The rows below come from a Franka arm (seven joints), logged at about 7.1 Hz.
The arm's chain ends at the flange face. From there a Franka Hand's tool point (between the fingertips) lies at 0.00 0.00 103.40 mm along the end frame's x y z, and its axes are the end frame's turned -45 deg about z.
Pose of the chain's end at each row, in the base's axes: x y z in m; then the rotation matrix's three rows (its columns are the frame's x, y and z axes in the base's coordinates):
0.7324, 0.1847, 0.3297; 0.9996, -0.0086, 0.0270; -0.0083, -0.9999, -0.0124; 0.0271, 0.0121, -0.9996
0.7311, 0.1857, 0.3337; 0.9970, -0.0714, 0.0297; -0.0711, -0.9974, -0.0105; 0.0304, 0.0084, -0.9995
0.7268, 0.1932, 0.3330; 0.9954, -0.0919, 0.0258; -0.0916, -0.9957, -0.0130; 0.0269, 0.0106, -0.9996
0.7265, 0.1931, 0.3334; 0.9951, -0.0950, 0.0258; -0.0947, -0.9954, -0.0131; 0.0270, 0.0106, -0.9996
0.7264, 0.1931, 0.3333; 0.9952, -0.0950, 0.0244; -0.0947, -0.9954, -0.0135; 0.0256, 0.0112, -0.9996
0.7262, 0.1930, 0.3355; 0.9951, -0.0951, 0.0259; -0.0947, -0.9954, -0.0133; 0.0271, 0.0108, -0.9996
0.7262, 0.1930, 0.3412; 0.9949, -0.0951, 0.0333; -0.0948, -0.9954, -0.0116; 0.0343, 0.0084, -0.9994
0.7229, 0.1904, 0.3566; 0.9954, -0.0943, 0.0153; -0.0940, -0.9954, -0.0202; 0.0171, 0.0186, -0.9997
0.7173, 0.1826, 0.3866; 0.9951, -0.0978, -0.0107; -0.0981, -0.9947, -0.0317; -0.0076, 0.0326, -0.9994
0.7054, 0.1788, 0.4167; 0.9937, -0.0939, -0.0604; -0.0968, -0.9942, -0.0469; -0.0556, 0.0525, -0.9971
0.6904, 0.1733, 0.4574; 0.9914, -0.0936, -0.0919; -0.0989, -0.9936, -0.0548; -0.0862, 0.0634, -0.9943
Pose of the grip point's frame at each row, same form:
0.7352, 0.1834, 0.2263; 0.7129, 0.7007, 0.0270; 0.7012, -0.7129, -0.0124; 0.0106, 0.0277, -0.9996
0.7342, 0.1846, 0.2304; 0.7555, 0.6545, 0.0297; 0.6550, -0.7555, -0.0105; 0.0156, 0.0274, -0.9995
0.7295, 0.1919, 0.2296; 0.7688, 0.6389, 0.0258; 0.6393, -0.7688, -0.0130; 0.0115, 0.0265, -0.9996
0.7292, 0.1917, 0.2300; 0.7708, 0.6365, 0.0258; 0.6369, -0.7708, -0.0131; 0.0116, 0.0266, -0.9996
0.7289, 0.1917, 0.2299; 0.7709, 0.6365, 0.0244; 0.6369, -0.7708, -0.0135; 0.0102, 0.0260, -0.9996
0.7289, 0.1916, 0.2321; 0.7709, 0.6364, 0.0259; 0.6369, -0.7708, -0.0133; 0.0115, 0.0268, -0.9996
0.7296, 0.1918, 0.2379; 0.7707, 0.6363, 0.0333; 0.6368, -0.7709, -0.0116; 0.0183, 0.0302, -0.9994
0.7245, 0.1883, 0.2532; 0.7705, 0.6372, 0.0153; 0.6374, -0.7703, -0.0202; -0.0011, 0.0252, -0.9997
0.7162, 0.1793, 0.2833; 0.7728, 0.6345, -0.0107; 0.6340, -0.7727, -0.0317; -0.0284, 0.0177, -0.9994
0.6992, 0.1740, 0.3136; 0.7690, 0.6363, -0.0604; 0.6346, -0.7715, -0.0469; -0.0764, -0.0022, -0.9971
0.6809, 0.1676, 0.3546; 0.7672, 0.6348, -0.0919; 0.6326, -0.7725, -0.0548; -0.1058, -0.0161, -0.9943

